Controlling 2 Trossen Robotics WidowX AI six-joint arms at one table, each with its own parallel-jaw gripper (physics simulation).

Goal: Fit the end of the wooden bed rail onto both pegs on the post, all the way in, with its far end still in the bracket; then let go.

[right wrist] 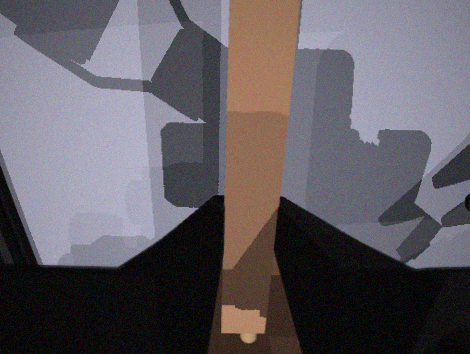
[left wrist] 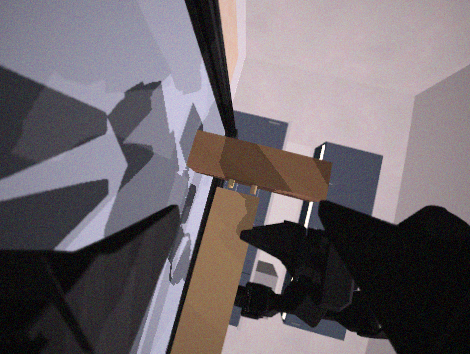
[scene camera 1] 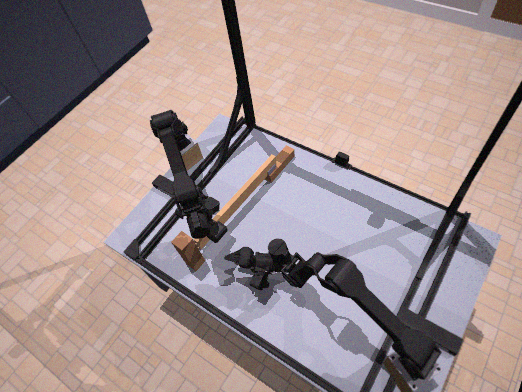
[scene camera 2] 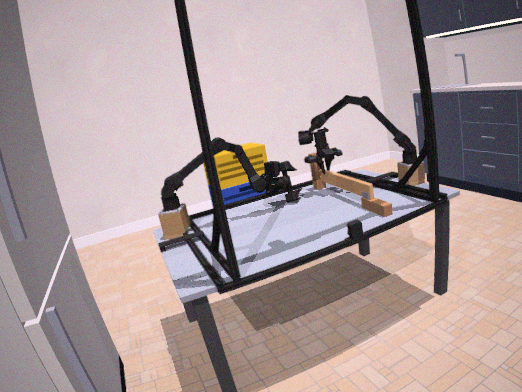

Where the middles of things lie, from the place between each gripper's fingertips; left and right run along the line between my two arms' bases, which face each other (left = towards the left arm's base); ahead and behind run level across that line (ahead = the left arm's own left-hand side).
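Scene:
The wooden bed rail (scene camera 1: pixel 245 191) is 170 mm behind my right hand, 30 mm to the right of it and 20 mm below it. I find the wooden post (left wrist: pixel 270 169) 90 mm ahead of my right hand and 20 mm to the left of it.
For my left hand, the wooden bed rail is 170 mm behind my left hand, 170 mm to the right of it and 10 mm below it, and the wooden post is 80 mm ahead of my left hand and 120 mm to the right of it.

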